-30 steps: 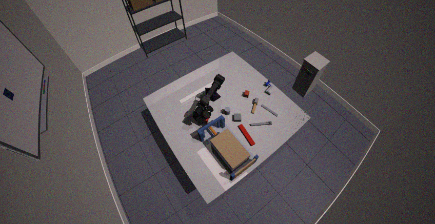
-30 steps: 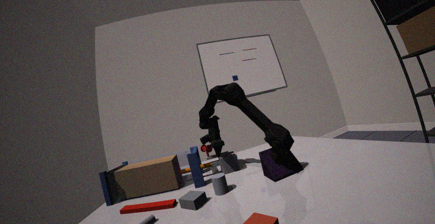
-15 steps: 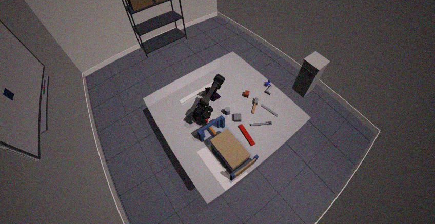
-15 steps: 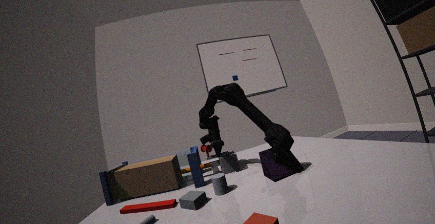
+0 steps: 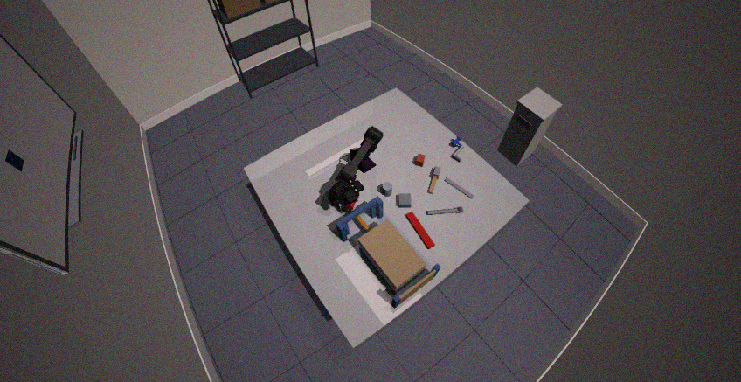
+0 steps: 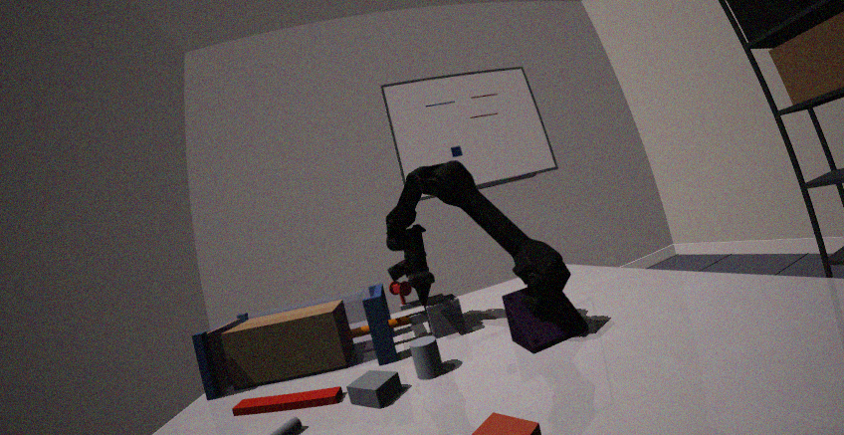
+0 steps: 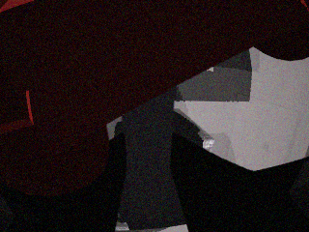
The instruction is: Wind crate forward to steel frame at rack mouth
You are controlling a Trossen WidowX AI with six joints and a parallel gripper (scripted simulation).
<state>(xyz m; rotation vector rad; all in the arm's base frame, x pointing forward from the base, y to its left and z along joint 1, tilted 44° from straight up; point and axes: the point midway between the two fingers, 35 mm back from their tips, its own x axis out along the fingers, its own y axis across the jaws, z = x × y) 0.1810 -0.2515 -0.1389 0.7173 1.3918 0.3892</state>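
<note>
Now: gripper tip 20 mm below the winch handle with red knob and 10 mm short of it. The rest, counted from my gripper tip: grey block 260 mm to the left, 190 mm ahead, 70 mm below; blue frame 110 mm ahead, 20 mm to the right, 20 mm above; grey winch 60 mm below, 60 mm behind.
</note>
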